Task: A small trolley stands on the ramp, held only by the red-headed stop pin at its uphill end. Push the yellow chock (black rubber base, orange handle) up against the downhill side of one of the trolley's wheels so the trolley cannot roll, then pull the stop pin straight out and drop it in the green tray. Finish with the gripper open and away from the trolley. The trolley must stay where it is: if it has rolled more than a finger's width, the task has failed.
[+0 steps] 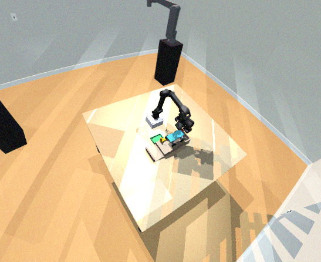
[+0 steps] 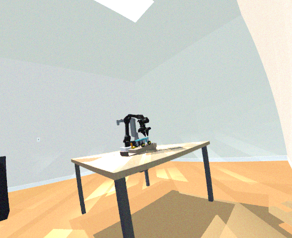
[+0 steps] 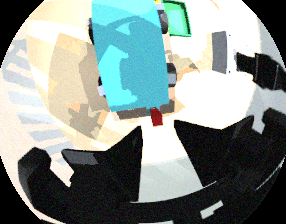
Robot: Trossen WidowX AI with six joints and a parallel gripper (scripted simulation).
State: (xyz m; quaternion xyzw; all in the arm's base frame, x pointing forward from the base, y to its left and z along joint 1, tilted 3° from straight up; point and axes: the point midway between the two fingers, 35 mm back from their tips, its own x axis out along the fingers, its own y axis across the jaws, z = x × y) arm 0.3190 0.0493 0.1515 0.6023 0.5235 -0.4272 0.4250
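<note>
Right now my gripper tip is 5 cm above the red-headed stop pin and 1 cm to the right of it. The rest, counted from my gripper tip: wooden ramp: 13 cm below, 10 cm to the right, 1 cm ahead; teal trolley: 9 cm to the right, 7 cm below, 1 cm ahead; yellow chock: 18 cm to the right, 9 cm below, 5 cm behind.
</note>
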